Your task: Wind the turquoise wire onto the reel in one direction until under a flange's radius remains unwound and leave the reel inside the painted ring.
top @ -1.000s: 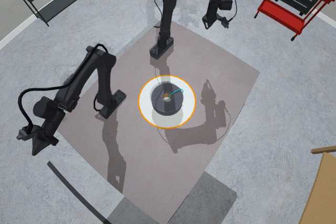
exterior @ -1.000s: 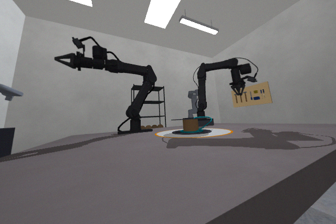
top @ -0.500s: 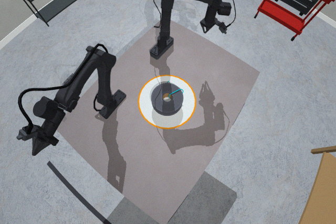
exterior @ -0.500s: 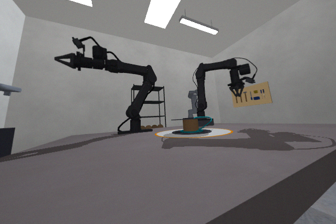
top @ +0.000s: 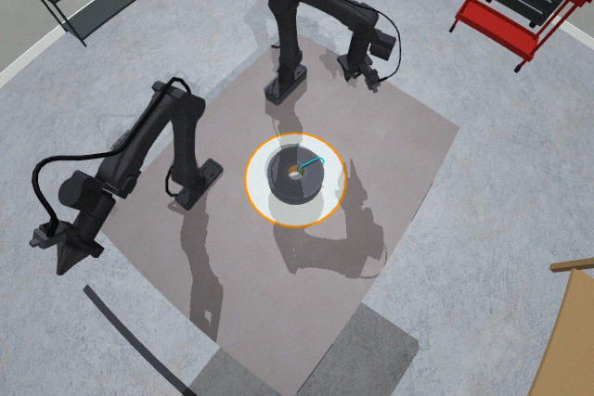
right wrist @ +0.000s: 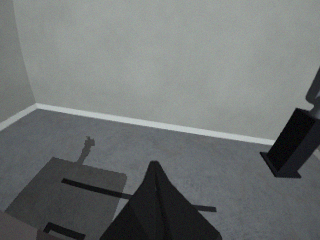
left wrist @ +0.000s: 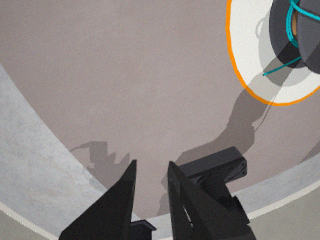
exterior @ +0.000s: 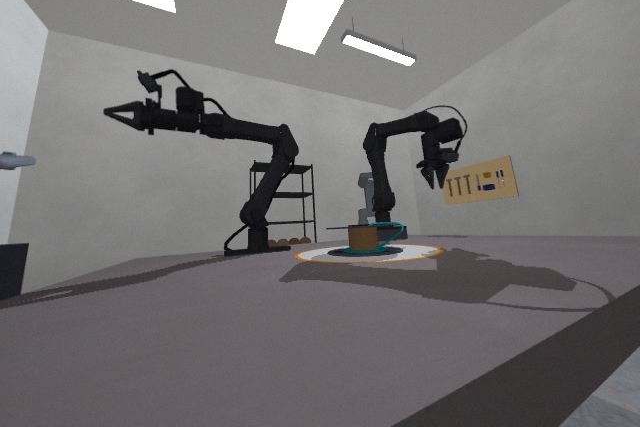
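My left gripper is now 36 cm to the left of the reel, 15 cm above it and 2 cm short of it. From my left hand the other things lie so: orange painted ring: 35 cm to the right, 19 cm below, 2 cm ahead.
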